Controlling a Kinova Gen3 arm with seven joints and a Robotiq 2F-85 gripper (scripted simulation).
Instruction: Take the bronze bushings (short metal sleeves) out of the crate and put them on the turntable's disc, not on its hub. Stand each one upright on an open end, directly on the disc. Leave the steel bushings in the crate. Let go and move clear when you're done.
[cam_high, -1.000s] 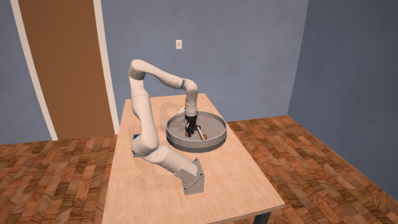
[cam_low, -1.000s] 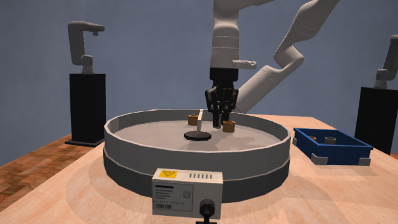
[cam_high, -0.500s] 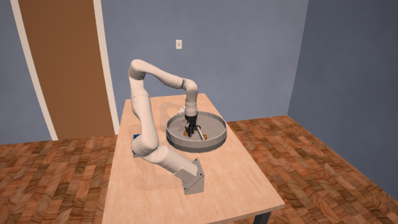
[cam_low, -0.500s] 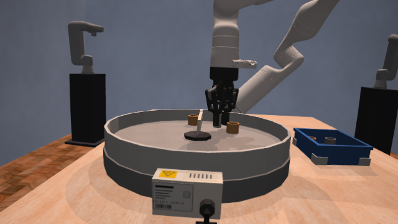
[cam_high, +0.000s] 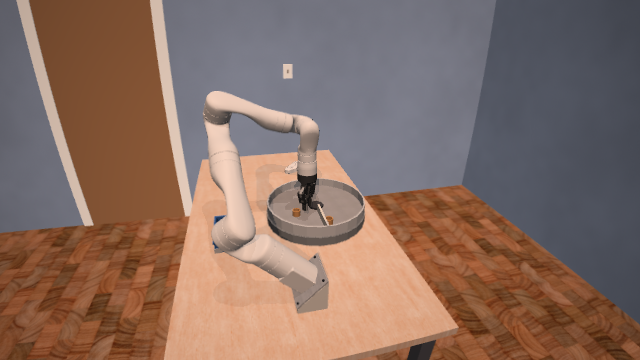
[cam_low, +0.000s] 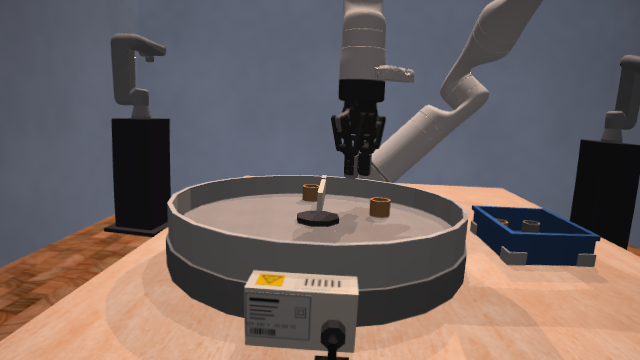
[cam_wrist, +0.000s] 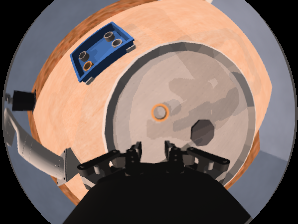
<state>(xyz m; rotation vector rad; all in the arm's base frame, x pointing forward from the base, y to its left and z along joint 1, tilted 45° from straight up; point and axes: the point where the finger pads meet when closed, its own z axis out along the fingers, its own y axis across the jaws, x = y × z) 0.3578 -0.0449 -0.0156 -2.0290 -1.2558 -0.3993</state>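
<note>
The blue crate lies 10 mm behind my hand, 300 mm to the left of it and 100 mm below it. From my hand the other things lie so: grey turntable disc 100 mm ahead, 50 mm to the right, 70 mm below.
</note>
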